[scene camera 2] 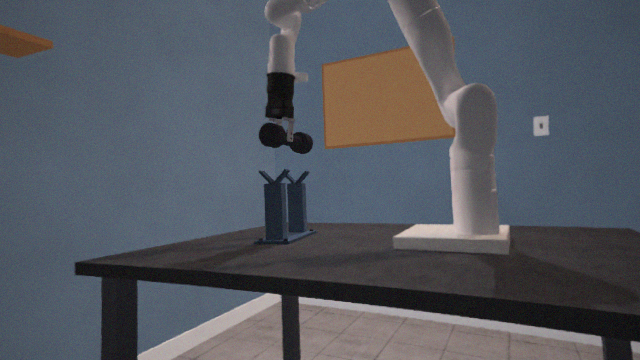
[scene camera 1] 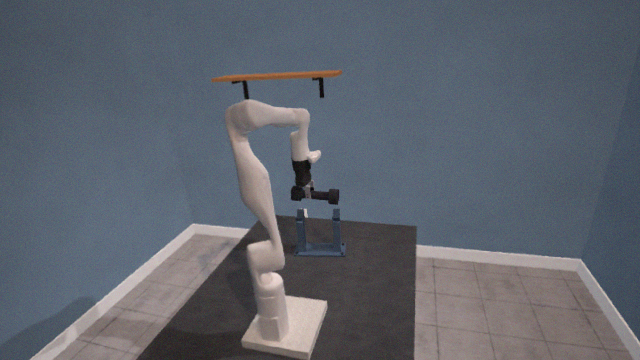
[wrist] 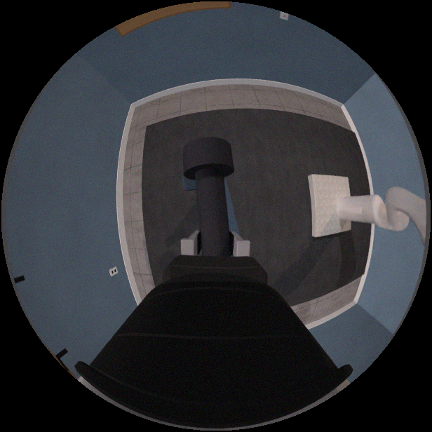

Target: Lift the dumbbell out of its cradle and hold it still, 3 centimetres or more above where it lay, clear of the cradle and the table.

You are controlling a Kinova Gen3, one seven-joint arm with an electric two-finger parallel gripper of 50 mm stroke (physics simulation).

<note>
I see my gripper (scene camera 2: 283, 141), a black dumbbell (scene camera 2: 272, 135) and a blue cradle (scene camera 2: 274, 193).
The black dumbbell is seen too in the wrist view (wrist: 207, 160). My gripper is seen too in the wrist view (wrist: 215, 238). The blue cradle shows as well in scene camera 1 (scene camera 1: 337, 249).
</note>
